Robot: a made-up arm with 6 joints. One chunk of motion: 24 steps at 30 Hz.
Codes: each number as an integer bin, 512 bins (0 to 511) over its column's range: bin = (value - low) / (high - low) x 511, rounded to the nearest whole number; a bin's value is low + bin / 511 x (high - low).
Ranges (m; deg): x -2..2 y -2..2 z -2..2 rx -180..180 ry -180..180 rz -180..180
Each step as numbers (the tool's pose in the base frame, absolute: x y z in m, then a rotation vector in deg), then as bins.
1 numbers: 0.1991 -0.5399 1.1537 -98.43 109.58 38.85
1 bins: 281 187 403 116 411 311
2 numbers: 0.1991 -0.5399 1.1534 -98.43 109.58 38.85
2 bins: 281 187 403 116 411 311
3 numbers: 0.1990 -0.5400 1.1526 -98.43 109.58 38.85
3 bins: 281 187 403 116 411 311
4 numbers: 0.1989 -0.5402 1.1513 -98.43 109.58 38.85
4 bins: 281 186 403 116 411 311
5 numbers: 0.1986 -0.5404 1.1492 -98.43 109.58 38.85
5 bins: 281 186 402 116 411 311
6 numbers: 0.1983 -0.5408 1.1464 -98.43 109.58 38.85
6 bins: 281 186 402 116 411 311
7 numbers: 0.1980 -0.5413 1.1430 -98.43 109.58 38.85
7 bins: 281 186 402 116 411 311
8 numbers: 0.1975 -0.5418 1.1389 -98.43 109.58 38.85
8 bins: 281 186 401 116 411 311
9 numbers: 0.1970 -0.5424 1.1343 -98.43 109.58 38.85
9 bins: 281 186 400 116 411 311
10 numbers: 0.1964 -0.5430 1.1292 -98.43 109.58 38.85
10 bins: 281 186 400 116 411 311
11 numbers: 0.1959 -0.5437 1.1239 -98.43 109.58 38.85
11 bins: 281 186 399 116 411 311
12 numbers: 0.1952 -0.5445 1.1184 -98.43 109.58 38.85
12 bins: 280 186 398 116 411 311
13 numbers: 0.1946 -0.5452 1.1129 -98.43 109.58 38.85
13 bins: 280 186 398 116 411 311
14 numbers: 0.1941 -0.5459 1.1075 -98.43 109.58 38.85
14 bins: 280 186 397 116 411 311
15 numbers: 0.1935 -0.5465 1.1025 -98.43 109.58 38.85
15 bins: 280 186 396 116 411 311
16 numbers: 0.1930 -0.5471 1.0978 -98.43 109.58 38.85
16 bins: 280 186 396 116 411 311
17 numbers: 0.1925 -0.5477 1.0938 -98.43 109.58 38.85
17 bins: 280 186 395 116 411 311
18 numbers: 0.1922 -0.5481 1.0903 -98.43 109.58 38.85
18 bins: 280 185 395 116 411 311
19 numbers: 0.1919 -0.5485 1.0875 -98.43 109.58 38.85
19 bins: 280 185 394 116 411 311
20 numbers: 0.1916 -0.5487 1.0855 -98.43 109.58 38.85
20 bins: 280 185 394 116 411 311
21 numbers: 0.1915 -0.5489 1.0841 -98.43 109.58 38.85
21 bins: 280 185 394 116 411 311
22 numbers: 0.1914 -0.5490 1.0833 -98.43 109.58 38.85
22 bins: 280 185 394 116 411 311
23 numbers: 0.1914 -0.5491 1.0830 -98.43 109.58 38.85
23 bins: 280 185 394 116 411 311
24 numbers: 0.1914 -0.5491 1.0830 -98.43 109.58 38.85
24 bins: 280 185 394 116 411 311
